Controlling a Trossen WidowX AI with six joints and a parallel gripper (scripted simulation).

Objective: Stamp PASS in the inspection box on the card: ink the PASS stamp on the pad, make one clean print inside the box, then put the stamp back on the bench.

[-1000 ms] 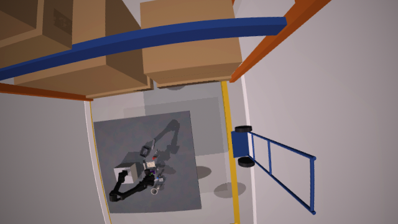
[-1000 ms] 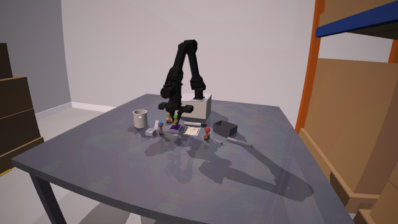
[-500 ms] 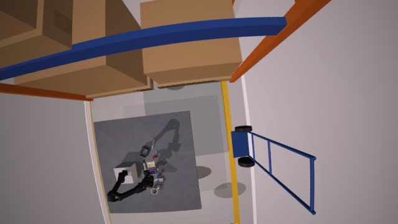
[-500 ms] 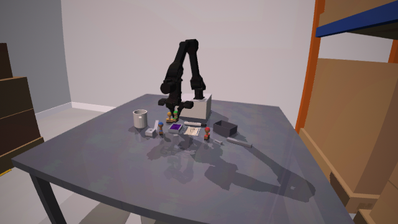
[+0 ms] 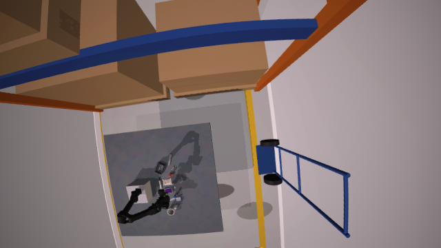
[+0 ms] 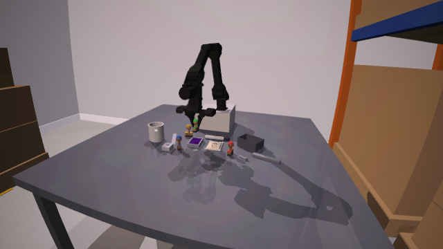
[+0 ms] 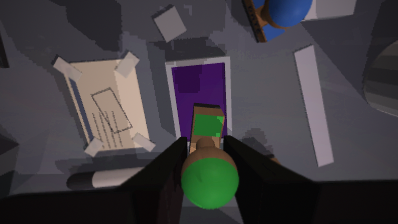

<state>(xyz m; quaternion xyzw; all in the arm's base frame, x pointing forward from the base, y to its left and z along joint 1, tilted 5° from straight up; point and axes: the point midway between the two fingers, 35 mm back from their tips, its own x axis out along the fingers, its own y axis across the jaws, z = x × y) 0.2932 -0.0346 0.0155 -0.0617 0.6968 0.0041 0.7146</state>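
The cream card lies 1 cm behind my gripper tip, 10 cm to the left of it and 9 cm below it. From my gripper tip the other things lie so: blue-knobbed stamp (9 cm ahead, 5 cm to the right, 7 cm below); then green-knobbed stamp (right at my gripper tip); then purple ink pad (8 cm below).
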